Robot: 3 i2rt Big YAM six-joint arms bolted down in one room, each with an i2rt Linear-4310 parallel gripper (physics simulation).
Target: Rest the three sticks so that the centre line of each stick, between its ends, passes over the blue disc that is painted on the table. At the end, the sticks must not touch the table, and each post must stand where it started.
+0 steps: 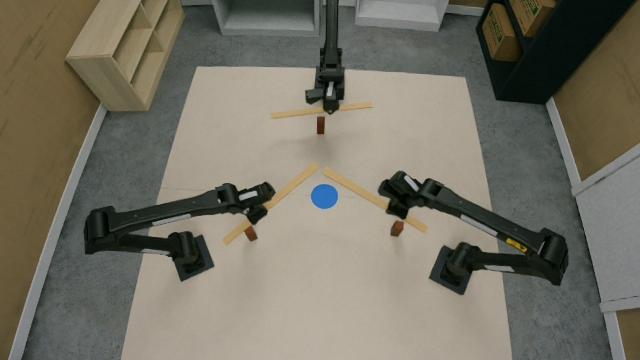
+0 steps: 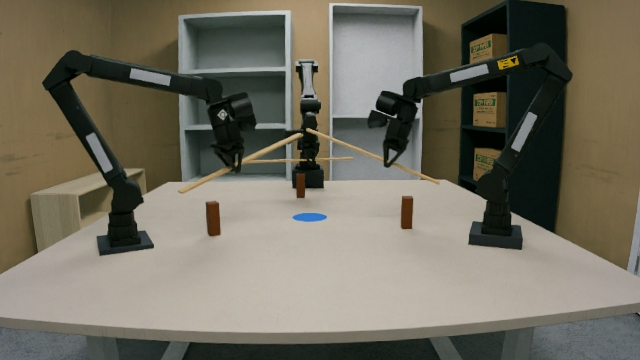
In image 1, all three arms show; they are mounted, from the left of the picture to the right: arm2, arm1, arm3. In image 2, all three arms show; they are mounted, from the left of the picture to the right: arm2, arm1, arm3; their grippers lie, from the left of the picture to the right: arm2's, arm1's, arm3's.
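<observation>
Arm2's gripper is shut on the left stick, which slopes up toward the middle. Arm3's gripper is shut on the right stick, also higher at its inner end. Arm1's gripper is shut on the back stick, held about level. All three sticks are above the table. The left post, right post and back post stand upright around the blue disc.
The inner ends of the left and right sticks are close together behind the disc. The pale table carries all three arm bases. A wooden shelf and a dark shelf stand beyond its edges.
</observation>
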